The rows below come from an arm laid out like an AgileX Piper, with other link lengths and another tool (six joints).
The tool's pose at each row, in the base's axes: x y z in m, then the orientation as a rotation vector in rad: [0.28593 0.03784 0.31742 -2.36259 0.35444 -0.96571]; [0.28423 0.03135 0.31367 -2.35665 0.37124 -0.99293]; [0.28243 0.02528 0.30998 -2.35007 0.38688 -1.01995]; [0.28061 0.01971 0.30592 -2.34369 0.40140 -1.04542]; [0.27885 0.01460 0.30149 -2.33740 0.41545 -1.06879]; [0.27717 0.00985 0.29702 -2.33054 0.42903 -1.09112]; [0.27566 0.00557 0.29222 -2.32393 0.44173 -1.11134]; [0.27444 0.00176 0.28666 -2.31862 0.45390 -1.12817]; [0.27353 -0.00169 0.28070 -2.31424 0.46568 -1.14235]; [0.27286 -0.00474 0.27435 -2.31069 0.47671 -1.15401]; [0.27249 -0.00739 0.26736 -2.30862 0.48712 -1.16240]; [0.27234 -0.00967 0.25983 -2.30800 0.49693 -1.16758]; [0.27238 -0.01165 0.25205 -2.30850 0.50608 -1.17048]
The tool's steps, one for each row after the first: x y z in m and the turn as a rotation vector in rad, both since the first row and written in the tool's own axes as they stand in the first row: [-0.00049 0.00751 -0.00157 -0.00587 0.02370 0.00379]; [-0.00120 0.01464 -0.00309 -0.01100 0.04708 0.00704]; [-0.00234 0.02159 -0.00420 -0.01584 0.06907 0.00991]; [-0.00386 0.02838 -0.00487 -0.02041 0.08947 0.01304]; [-0.00549 0.03490 -0.00532 -0.02431 0.10913 0.01635]; [-0.00739 0.04122 -0.00527 -0.02782 0.12708 0.01965]; [-0.00971 0.04761 -0.00439 -0.03167 0.14233 0.02322]; [-0.01220 0.05392 -0.00291 -0.03569 0.15548 0.02706]; [-0.01491 0.06013 -0.00087 -0.03965 0.16657 0.03095]; [-0.01794 0.06638 0.00191 -0.04394 0.17499 0.03501]; [-0.02128 0.07265 0.00532 -0.04854 0.18079 0.03925]; [-0.02475 0.07881 0.00912 -0.05332 0.18465 0.04345]
